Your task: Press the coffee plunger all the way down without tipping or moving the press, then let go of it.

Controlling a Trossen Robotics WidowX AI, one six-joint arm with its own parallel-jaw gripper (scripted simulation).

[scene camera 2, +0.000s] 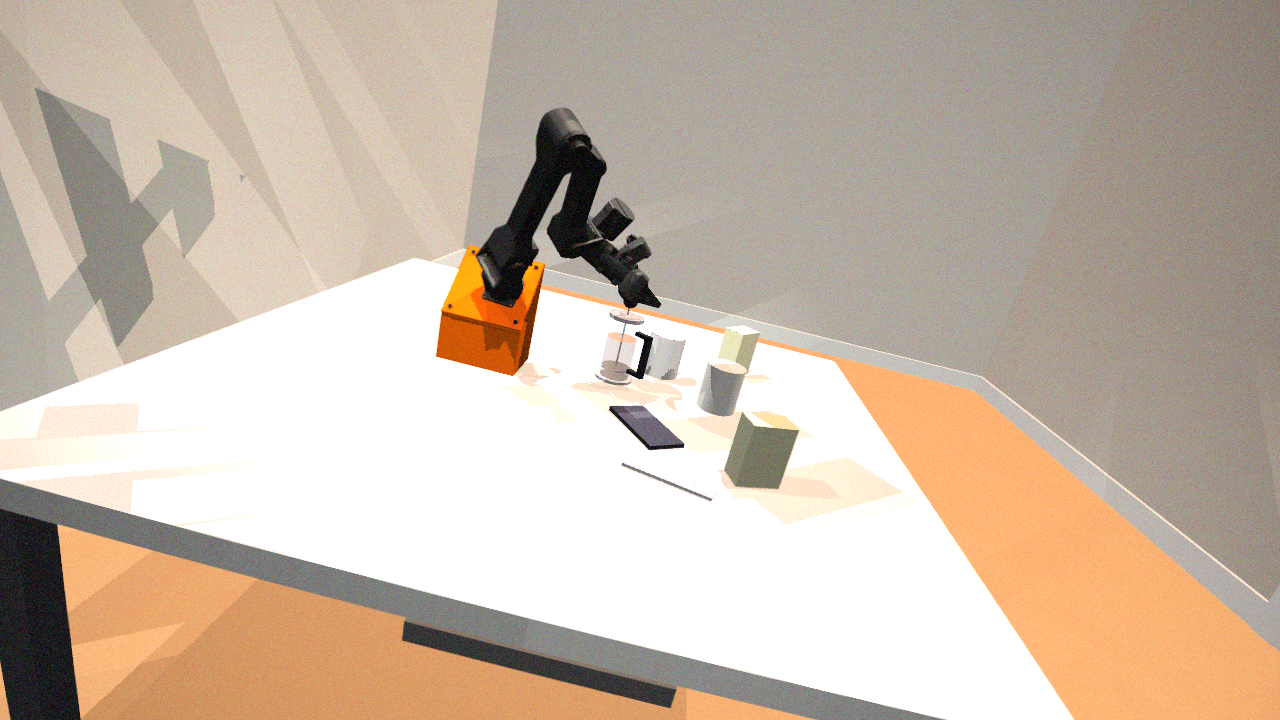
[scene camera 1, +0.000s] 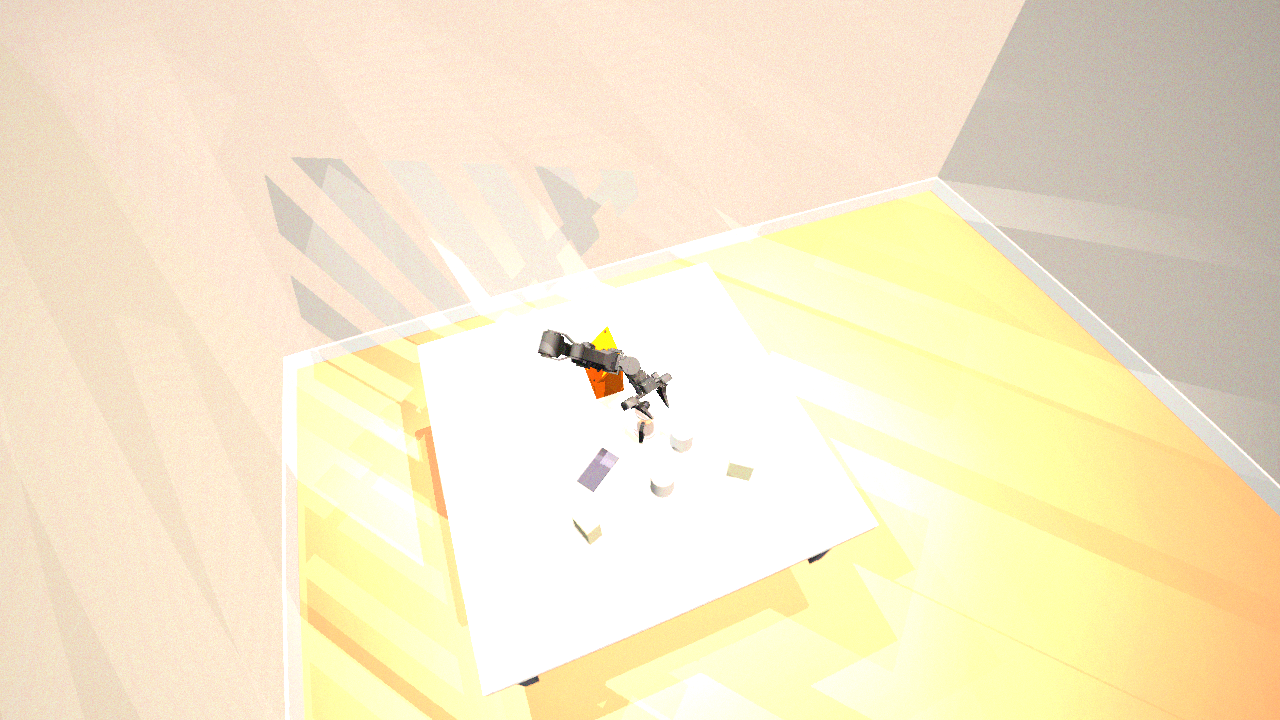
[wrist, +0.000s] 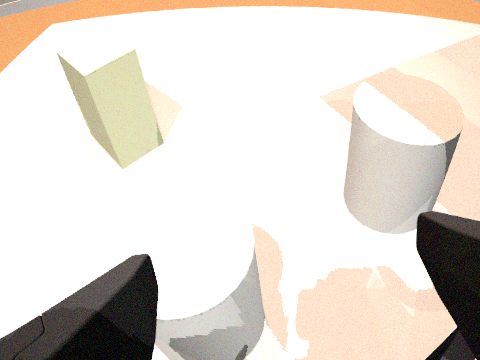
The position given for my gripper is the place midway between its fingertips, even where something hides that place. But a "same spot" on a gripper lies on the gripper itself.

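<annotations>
You can see my gripper in the wrist view (289, 253), and scene camera 1 and scene camera 2 show it as well. On my gripper, (scene camera 1: 642, 410) and (scene camera 2: 645, 296) are the same spot.
</annotations>
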